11 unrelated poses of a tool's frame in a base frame.
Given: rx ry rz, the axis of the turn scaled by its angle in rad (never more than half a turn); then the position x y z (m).
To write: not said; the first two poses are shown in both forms.
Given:
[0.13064, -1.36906, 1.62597, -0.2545, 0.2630, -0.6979]
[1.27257, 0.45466, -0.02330, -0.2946, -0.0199, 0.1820]
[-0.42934, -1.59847, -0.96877, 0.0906, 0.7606, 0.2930]
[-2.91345, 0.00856, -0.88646, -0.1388, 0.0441, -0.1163]
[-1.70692, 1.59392, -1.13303, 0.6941, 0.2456, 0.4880]
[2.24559, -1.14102, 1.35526, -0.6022, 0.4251, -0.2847]
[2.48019, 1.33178, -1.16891, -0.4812, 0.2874, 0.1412]
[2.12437, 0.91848, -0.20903, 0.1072, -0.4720, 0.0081]
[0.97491, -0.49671, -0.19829, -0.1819, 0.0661, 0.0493]
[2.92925, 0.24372, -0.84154, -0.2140, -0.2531, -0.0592]
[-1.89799, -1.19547, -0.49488, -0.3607, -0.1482, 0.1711]
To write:
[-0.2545, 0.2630, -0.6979, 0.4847, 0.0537, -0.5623, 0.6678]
[-0.2946, -0.0199, 0.1820, 0.7802, 0.5889, 0.2104, -0.0108]
[0.0906, 0.7606, 0.2930, 0.5744, -0.1833, -0.6823, -0.4135]
[-0.1388, 0.0441, -0.1163, 0.0481, -0.9556, 0.0028, -0.2908]
[0.6941, 0.2456, 0.4880, 0.2695, -0.6332, 0.5913, -0.4203]
[-0.6022, 0.4251, -0.2847, 0.1402, 0.7773, -0.3950, 0.4691]
[-0.4812, 0.2874, 0.1412, 0.0467, 0.8128, 0.4364, -0.3831]
[0.1072, -0.4720, 0.0081, 0.3976, 0.8388, 0.3627, -0.0825]
[-0.1819, 0.0661, 0.0493, 0.8494, 0.4627, -0.2358, -0.0941]
[-0.2140, -0.2531, -0.0592, 0.0421, 0.9572, 0.0796, -0.2750]
[-0.3607, -0.1482, 0.1711, 0.4098, -0.7537, -0.4747, -0.1965]

